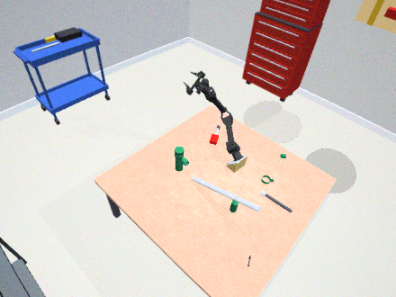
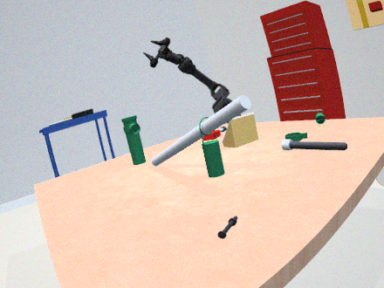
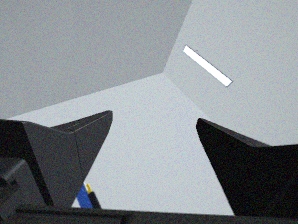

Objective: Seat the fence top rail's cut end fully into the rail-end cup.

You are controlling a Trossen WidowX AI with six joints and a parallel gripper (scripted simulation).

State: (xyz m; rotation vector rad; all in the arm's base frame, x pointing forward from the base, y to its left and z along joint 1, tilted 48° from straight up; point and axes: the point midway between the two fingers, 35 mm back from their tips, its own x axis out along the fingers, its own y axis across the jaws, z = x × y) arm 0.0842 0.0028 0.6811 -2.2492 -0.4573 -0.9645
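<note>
The green rail-end cup is 410 mm below my gripper tip, 310 mm ahead of it and 280 mm to the left of it. From my gripper tip the other things lie so: small green cap (760 mm to the left, 560 mm below, 350 mm behind); then short green post (730 mm to the left, 460 mm below, 300 mm ahead); then red object (550 mm below, 210 mm behind, 180 mm to the left).
</note>
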